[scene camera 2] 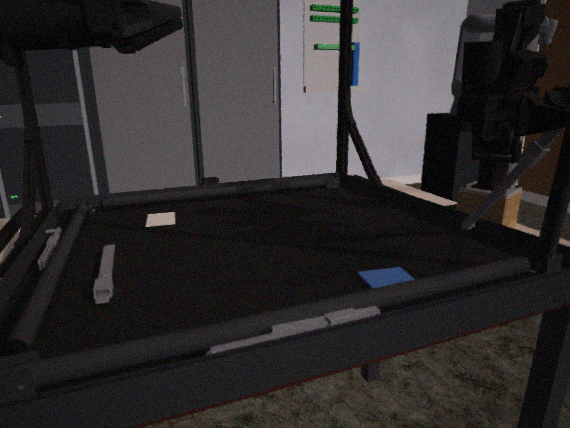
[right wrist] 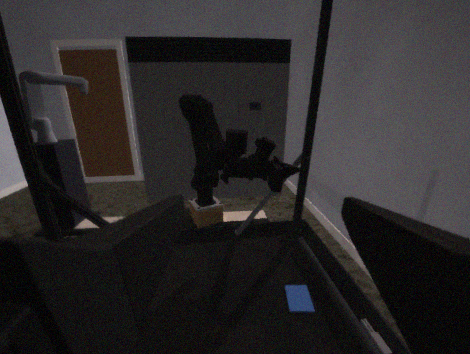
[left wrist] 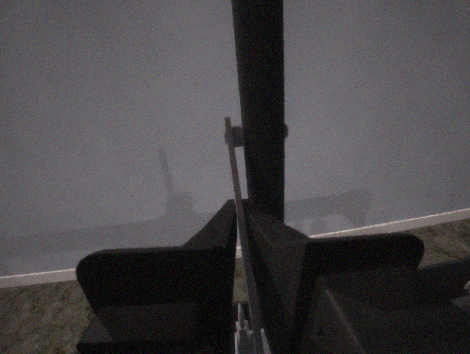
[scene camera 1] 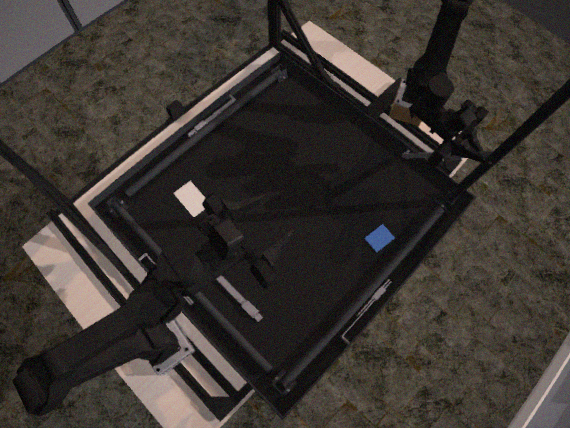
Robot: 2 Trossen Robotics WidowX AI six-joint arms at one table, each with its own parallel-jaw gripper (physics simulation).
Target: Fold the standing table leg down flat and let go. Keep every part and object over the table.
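The dark table leg stands up from a corner of the upturned table. Its thin grey brace slants up from the table edge to a bolt on the leg. My left gripper is shut on the brace, close beside the leg; its fingers hide part of the brace. My right gripper is open and empty, above the table's left part in scene camera 1.
Three other legs lie folded along the edges. A grey metal piece, a white square and a blue square lie on the table. A frame post rises at the far corner.
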